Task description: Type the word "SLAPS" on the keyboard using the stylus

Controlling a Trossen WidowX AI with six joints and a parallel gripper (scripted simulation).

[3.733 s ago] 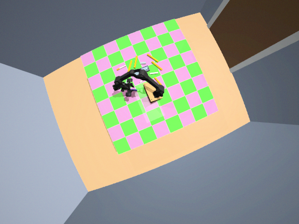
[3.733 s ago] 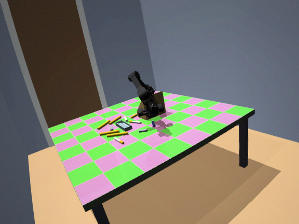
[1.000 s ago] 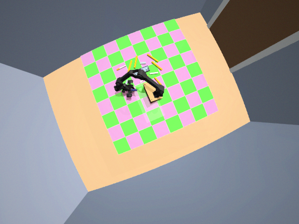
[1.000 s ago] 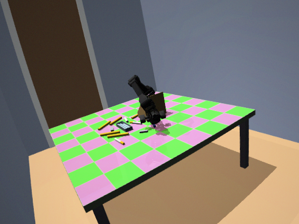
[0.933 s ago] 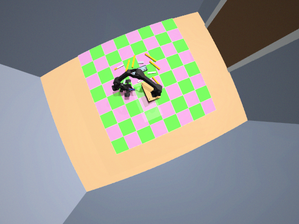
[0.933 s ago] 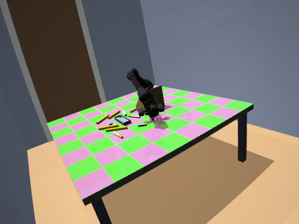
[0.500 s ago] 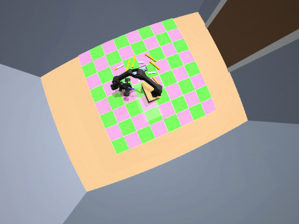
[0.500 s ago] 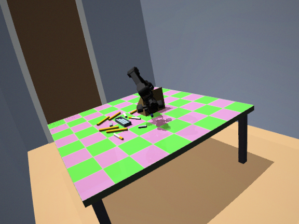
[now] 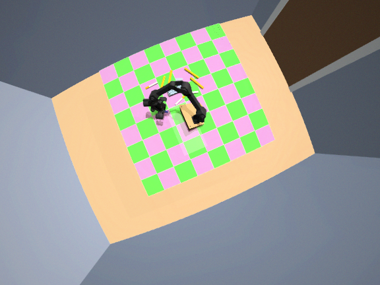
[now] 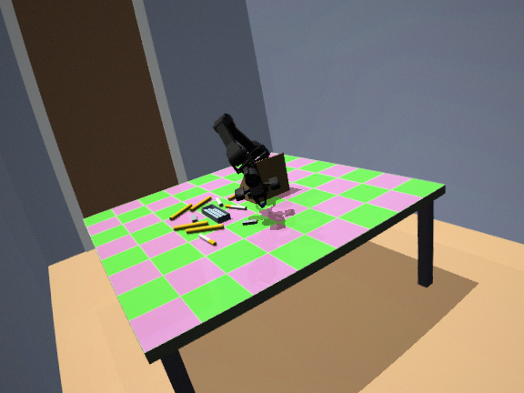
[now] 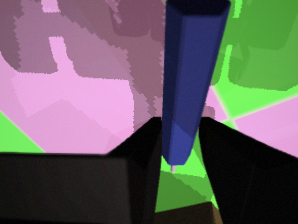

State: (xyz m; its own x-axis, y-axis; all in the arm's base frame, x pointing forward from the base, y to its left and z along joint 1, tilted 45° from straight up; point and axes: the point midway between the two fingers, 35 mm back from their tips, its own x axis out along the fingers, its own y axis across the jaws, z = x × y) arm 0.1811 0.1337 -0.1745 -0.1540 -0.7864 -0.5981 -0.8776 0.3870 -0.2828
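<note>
Right now my gripper tip is 10 mm past the blue stylus and 10 mm to the left of it. Also, from my gripper tip: grey block: 250 mm ahead, 220 mm to the right, 30 mm below.
</note>
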